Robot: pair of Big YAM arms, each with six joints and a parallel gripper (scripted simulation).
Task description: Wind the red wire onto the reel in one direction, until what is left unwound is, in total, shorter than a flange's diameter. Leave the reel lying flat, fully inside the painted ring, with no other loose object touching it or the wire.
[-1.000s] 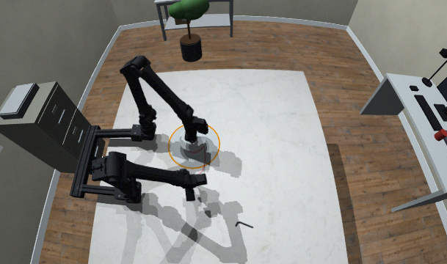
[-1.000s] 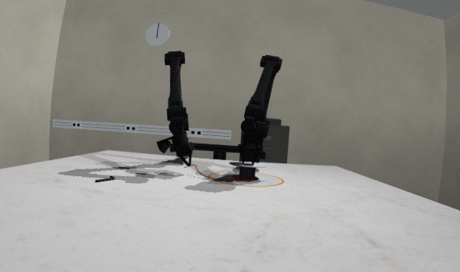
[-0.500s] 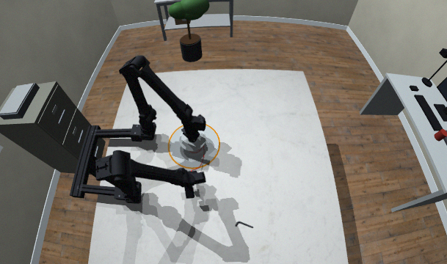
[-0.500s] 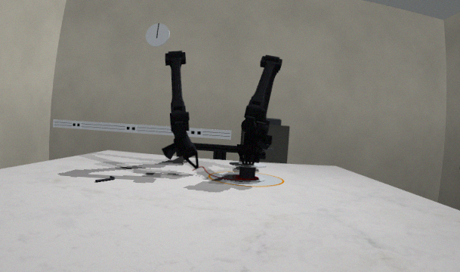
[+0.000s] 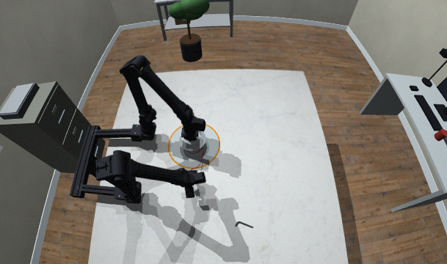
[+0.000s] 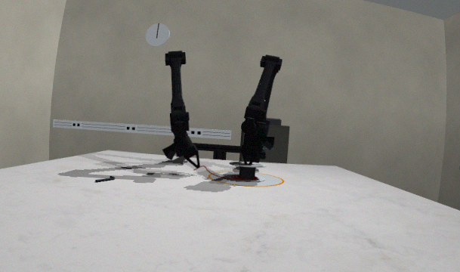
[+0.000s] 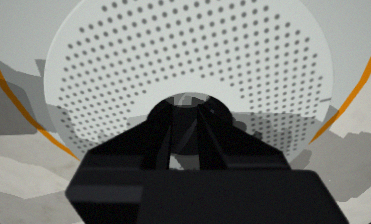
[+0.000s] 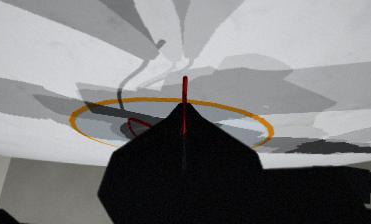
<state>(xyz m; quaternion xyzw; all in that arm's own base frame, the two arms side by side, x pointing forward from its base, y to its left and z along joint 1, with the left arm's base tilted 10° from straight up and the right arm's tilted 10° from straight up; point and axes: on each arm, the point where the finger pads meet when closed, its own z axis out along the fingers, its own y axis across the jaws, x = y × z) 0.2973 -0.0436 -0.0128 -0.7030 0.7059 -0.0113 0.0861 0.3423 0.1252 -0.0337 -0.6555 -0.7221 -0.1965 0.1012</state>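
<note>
Now: the reel 2 cm below my left hand. Round my left hand: black hex key (34 cm ahead, 49 cm to the right, 5 cm below); then orange painted ring (5 cm below).
</note>
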